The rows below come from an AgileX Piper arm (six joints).
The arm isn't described. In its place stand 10 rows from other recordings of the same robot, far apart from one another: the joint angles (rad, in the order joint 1, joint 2, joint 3, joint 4, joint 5, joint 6), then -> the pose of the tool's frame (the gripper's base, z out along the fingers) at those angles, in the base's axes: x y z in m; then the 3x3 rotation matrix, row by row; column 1 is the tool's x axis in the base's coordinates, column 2 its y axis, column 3 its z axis.
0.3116, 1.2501, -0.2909, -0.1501, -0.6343, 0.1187 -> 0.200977 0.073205 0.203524; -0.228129 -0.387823 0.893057; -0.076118 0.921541 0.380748; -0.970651 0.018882 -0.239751
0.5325, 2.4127, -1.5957, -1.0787, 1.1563, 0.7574 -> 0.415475 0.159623 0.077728; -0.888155 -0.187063 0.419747; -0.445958 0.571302 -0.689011; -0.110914 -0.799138 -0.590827
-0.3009, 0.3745, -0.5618, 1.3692, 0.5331, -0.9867 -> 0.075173 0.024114 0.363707; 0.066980 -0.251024 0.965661; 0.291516 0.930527 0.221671; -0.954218 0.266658 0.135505
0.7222, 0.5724, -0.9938, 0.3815, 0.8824, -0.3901 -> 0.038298 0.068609 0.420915; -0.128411 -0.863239 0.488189; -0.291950 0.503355 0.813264; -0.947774 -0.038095 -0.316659
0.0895, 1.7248, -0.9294, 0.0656, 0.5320, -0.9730 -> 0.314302 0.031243 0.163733; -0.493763 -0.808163 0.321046; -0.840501 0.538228 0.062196; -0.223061 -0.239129 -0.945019
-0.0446, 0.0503, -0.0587, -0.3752, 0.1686, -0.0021 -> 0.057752 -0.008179 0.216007; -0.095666 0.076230 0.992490; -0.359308 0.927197 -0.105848; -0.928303 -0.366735 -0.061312
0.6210, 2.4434, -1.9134, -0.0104, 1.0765, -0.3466 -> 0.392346 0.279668 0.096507; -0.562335 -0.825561 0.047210; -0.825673 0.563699 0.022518; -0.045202 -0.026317 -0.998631
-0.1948, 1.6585, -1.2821, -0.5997, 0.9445, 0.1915 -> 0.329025 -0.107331 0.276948; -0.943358 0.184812 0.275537; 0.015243 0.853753 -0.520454; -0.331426 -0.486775 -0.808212
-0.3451, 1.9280, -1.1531, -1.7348, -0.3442, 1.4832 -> 0.391976 -0.108716 0.173646; -0.640068 -0.079304 0.764215; -0.029077 0.996447 0.079050; -0.767768 0.028376 -0.640099
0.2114, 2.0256, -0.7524, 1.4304, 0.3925, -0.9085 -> 0.286377 0.096708 0.055810; -0.960881 0.179250 0.211131; 0.256312 0.864350 0.432669; -0.104935 0.469859 -0.876482
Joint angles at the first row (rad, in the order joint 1, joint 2, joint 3, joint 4, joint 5, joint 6):
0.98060 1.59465 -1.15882 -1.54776 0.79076 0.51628
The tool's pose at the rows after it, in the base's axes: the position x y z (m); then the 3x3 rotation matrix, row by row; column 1 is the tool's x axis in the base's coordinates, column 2 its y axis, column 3 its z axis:
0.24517 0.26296 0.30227; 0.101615 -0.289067 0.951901; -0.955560 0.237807 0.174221; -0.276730 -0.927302 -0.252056
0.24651 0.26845 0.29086; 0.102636 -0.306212 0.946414; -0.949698 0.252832 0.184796; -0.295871 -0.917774 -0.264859
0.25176 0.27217 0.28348; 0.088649 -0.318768 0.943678; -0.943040 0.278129 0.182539; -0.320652 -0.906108 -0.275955
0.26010 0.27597 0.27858; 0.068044 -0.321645 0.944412; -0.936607 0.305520 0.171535; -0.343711 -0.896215 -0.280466
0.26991 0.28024 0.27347; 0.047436 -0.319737 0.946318; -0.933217 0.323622 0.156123; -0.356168 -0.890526 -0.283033
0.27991 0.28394 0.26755; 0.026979 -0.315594 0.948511; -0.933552 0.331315 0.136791; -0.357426 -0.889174 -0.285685
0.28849 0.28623 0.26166; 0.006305 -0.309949 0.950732; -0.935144 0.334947 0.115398; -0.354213 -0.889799 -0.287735
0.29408 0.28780 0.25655; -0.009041 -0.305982 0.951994; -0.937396 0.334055 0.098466; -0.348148 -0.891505 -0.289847
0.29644 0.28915 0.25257; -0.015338 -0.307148 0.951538; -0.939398 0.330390 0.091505; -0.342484 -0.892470 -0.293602
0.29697 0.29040 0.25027; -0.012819 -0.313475 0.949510; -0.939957 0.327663 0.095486; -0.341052 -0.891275 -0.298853
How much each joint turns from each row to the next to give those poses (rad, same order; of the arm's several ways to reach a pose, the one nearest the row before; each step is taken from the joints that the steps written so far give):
0.01974 0.03140 0.02094 -0.05952 -0.00472 0.08883
0.00300 0.02787 0.00839 -0.02274 -0.01066 0.06121
-0.00829 0.02870 -0.00970 -0.00726 -0.00878 0.04493
-0.01381 0.03391 -0.02554 -0.00361 -0.00330 0.03380
-0.01502 0.03941 -0.03281 -0.00270 0.00049 0.02107
-0.01487 0.04038 -0.03254 -0.00160 0.00432 0.00985
-0.01277 0.03473 -0.02593 -0.00102 0.00838 0.00628
-0.00741 0.02535 -0.01651 -0.00046 0.00884 0.00295
-0.00212 0.01485 -0.00670 -0.00025 0.00347 0.00153
-0.00012 0.00626 -0.00163 0.00002 -0.00579 0.00098

